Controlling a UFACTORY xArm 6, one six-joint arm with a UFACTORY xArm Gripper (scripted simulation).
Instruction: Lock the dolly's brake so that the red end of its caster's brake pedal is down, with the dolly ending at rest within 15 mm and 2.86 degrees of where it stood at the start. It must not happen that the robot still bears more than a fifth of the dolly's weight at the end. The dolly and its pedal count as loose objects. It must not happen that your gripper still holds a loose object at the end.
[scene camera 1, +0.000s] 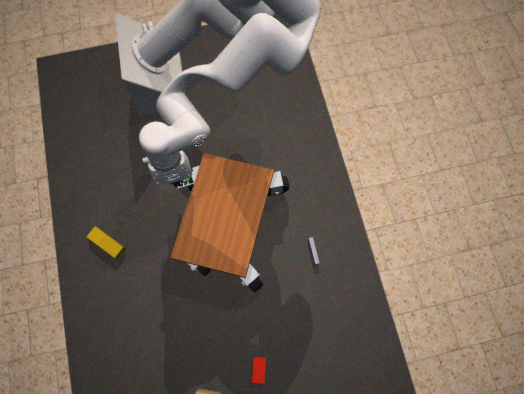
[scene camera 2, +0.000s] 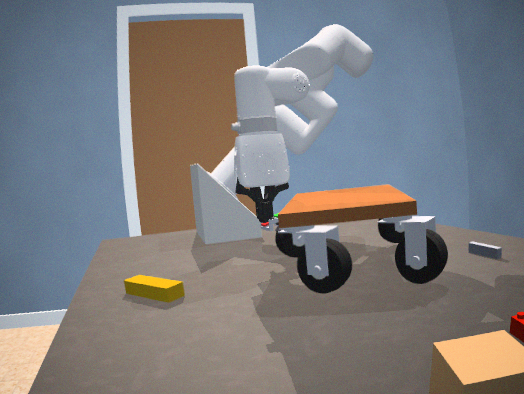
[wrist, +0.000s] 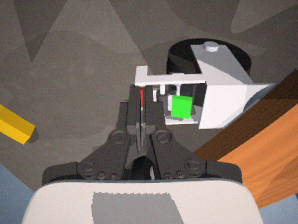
my gripper: scene camera 1 176, 181; scene camera 2; wrist
same spot on my gripper: (wrist: 108, 162) = (scene camera 2: 253, 190)
